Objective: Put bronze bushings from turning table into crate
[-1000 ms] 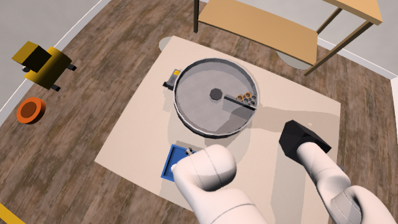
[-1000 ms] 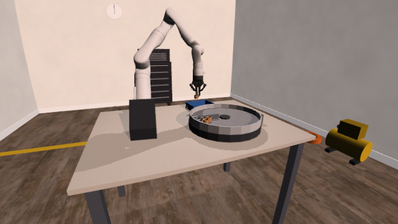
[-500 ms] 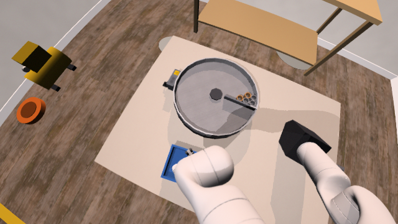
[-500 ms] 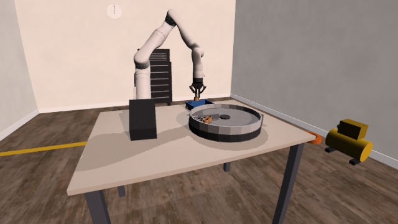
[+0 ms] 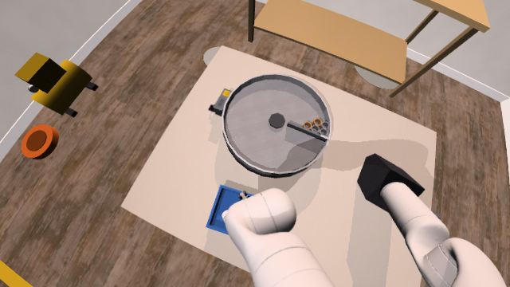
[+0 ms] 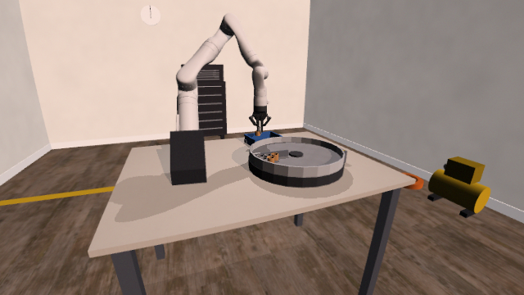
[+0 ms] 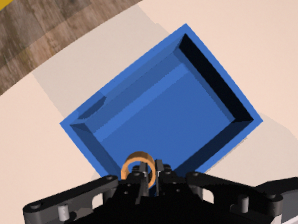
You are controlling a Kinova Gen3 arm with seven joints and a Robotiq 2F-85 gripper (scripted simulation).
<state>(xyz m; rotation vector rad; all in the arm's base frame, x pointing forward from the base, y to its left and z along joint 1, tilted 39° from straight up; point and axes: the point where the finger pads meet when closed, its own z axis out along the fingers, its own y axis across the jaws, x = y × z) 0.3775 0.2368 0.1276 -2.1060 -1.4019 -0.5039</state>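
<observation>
Now: the blue crate 3 cm ahead of my hand, 3 cm to the left of it and 7 cm below it. Round my hand: grey turning table 9 cm ahead, 33 cm to the right, 4 cm below.
</observation>
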